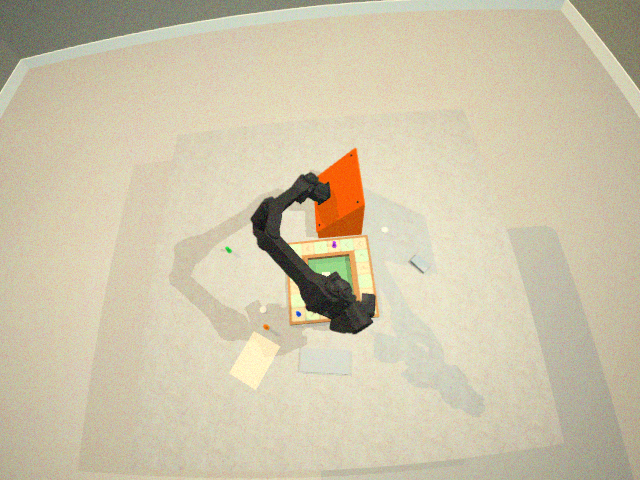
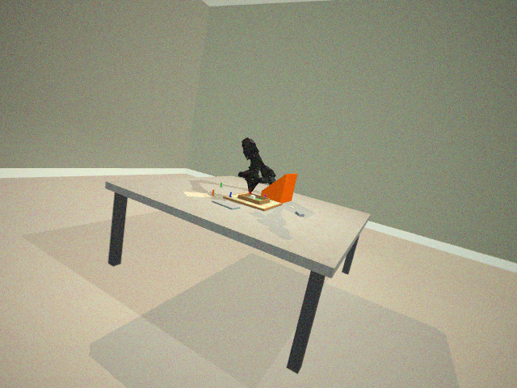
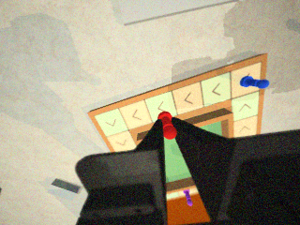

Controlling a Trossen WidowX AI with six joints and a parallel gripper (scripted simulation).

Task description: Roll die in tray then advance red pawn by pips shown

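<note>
Now: gripper tip 12 cm past the green tray, 8 cm above it and 2 cm to the left of it. From my gripper tip the other things lie so: red pawn 1 cm above; then blue pawn 14 cm to the right, 6 cm below, 1 cm behind; then white die 12 cm behind, 6 cm below, 4 cm to the right.
</note>
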